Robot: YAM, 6 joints.
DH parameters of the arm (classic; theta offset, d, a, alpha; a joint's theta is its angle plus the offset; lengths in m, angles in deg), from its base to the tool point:
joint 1: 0 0.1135 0.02 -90
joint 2: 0 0 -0.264 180
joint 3: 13.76 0 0.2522 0
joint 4: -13.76 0 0.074 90
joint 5: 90 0 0 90
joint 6: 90 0.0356 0 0
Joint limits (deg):
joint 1: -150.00..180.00
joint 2: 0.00..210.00
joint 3: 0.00..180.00
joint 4: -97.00..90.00
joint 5: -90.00..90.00
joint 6: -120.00..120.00
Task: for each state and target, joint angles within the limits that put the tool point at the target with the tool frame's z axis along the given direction. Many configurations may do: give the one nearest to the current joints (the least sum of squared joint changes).
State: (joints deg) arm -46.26 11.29 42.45 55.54 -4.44 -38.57
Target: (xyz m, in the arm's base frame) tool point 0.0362 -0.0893 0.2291 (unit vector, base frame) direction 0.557 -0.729 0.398
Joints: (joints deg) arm -75.51 0.12 2.32 23.02 -20.91 -38.57
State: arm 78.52 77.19 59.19 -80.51 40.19 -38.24
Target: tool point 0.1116 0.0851 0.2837 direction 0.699 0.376 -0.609
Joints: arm 39.59 38.38 41.58 -41.25 8.95 -38.24
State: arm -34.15 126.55 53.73 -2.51 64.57 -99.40
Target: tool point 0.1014 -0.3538 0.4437 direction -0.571 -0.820 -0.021
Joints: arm -69.44 92.26 94.59 -4.45 55.39 -99.40
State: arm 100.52 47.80 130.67 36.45 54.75 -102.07
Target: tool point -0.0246 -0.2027 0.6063 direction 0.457 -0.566 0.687
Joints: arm 77.38 36.86 102.86 57.37 34.70 -102.07
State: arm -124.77 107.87 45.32 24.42 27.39 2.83
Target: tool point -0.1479 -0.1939 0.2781 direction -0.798 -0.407 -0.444
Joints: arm -123.66 62.88 45.03 -11.76 26.02 2.83
